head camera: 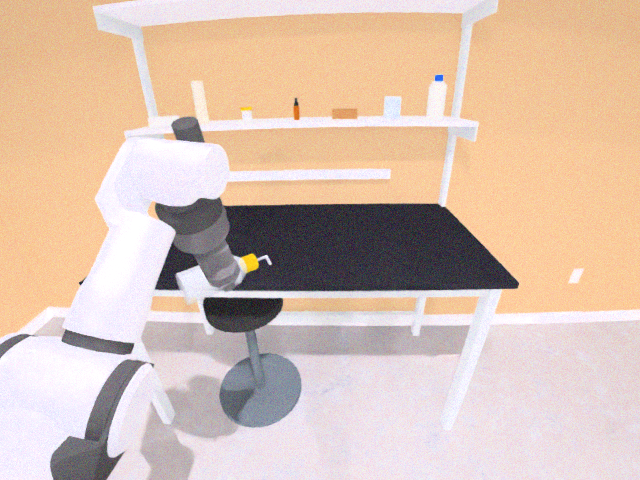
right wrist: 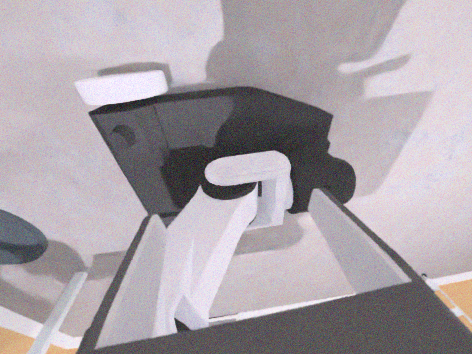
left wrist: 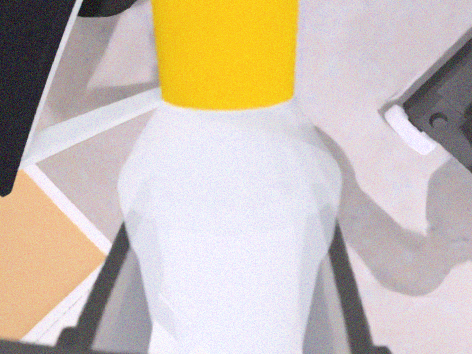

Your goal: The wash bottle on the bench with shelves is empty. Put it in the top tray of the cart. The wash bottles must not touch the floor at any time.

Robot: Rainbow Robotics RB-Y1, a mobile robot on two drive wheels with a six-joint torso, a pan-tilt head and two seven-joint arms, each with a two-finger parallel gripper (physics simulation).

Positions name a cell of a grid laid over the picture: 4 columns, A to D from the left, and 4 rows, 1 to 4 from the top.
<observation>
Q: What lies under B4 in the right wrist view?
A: The right gripper.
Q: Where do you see a wash bottle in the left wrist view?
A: B3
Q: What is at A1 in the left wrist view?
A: A bench with shelves.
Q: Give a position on a wash bottle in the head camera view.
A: B3
</observation>
